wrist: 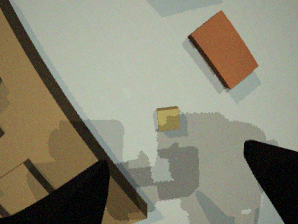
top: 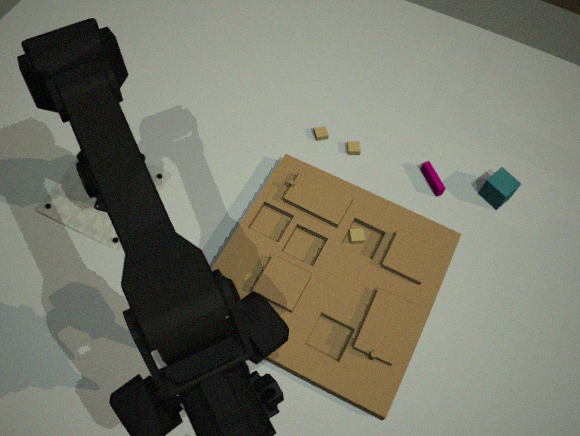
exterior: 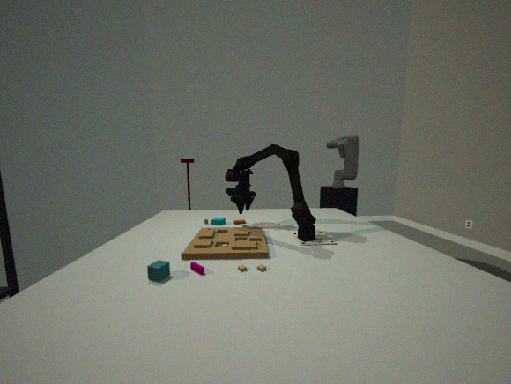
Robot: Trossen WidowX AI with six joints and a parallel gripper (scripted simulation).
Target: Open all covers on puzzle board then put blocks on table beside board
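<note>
Right now my gripper tip is 210 mm to the right of the tan puzzle board, 120 mm short of it and 60 mm above it. From my gripper tip the other things lie so: orange block: 80 mm to the right, 70 mm below, 10 mm ahead; teal block: 120 mm ahead, 100 mm to the right, 70 mm below; small teal piece: 190 mm ahead, 120 mm to the right, 70 mm below.
</note>
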